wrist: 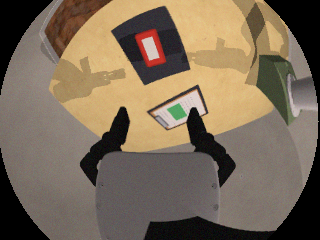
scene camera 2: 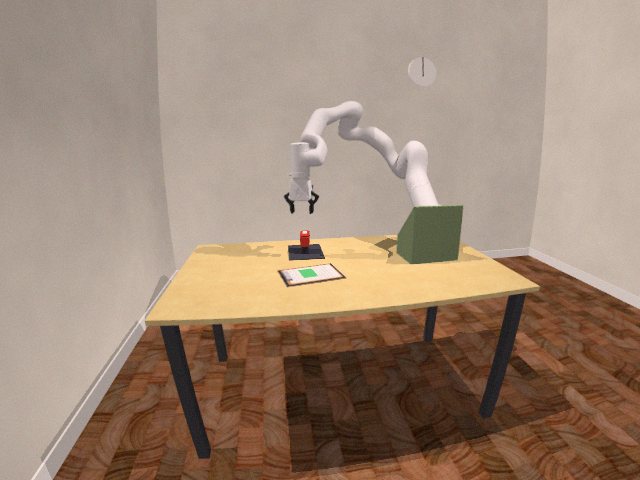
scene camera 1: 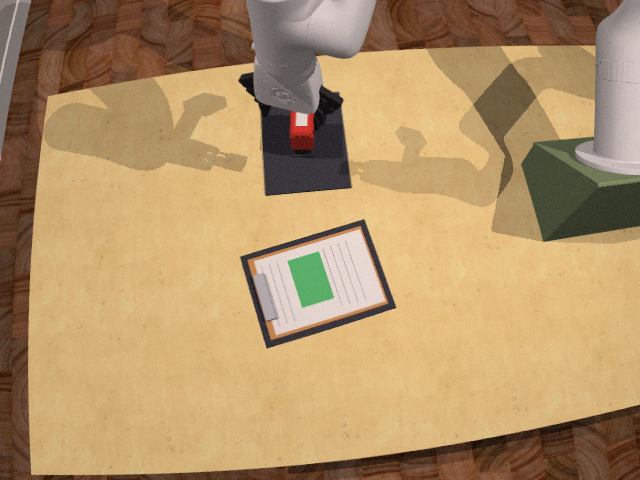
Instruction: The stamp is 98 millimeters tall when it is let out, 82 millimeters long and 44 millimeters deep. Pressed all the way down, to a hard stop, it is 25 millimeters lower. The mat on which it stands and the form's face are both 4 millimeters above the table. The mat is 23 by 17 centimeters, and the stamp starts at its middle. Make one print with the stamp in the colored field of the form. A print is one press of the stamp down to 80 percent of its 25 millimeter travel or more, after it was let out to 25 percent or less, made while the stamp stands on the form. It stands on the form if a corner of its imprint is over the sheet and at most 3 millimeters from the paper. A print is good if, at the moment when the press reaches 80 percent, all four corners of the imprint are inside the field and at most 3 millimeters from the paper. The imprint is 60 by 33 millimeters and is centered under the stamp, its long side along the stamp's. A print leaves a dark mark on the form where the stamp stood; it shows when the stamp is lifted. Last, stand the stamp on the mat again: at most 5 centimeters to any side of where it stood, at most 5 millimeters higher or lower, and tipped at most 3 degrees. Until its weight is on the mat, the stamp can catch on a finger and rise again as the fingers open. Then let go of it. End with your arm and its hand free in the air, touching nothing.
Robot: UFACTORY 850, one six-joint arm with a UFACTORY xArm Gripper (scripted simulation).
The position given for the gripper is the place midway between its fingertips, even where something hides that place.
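Note:
The gripper [scene camera 1: 293,117] is visible, and the wrist view has the gripper [wrist: 158,114] as well. With it in the scene are a form [wrist: 172,113] and a mat [wrist: 176,62].

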